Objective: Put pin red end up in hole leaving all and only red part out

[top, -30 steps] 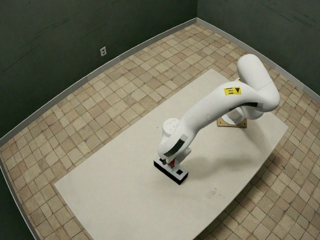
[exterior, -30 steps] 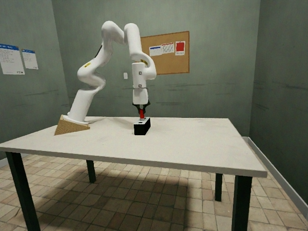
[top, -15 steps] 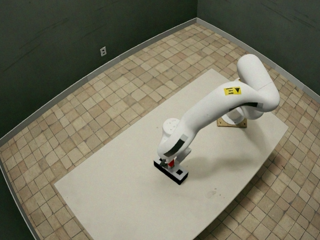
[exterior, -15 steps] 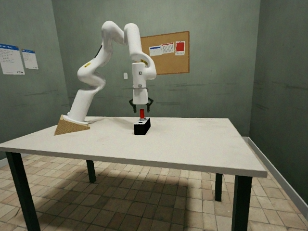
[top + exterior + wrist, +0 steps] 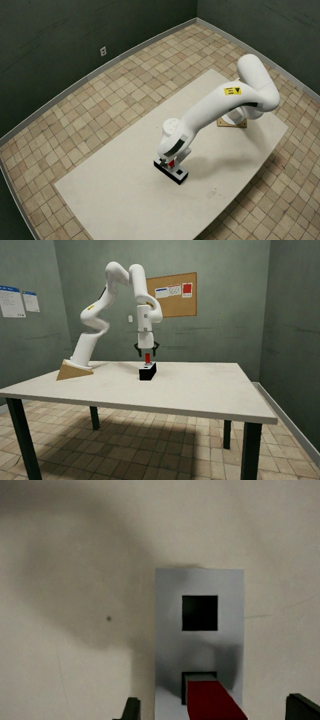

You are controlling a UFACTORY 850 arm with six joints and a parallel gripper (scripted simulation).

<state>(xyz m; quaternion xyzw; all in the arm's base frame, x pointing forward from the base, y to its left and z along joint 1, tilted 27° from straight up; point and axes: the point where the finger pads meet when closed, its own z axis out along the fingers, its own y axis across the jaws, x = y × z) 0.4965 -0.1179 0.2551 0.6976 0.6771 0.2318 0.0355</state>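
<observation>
Now: the pin 2 cm below my hand. The rest, counted from my hand: black block: 10 cm below.
</observation>
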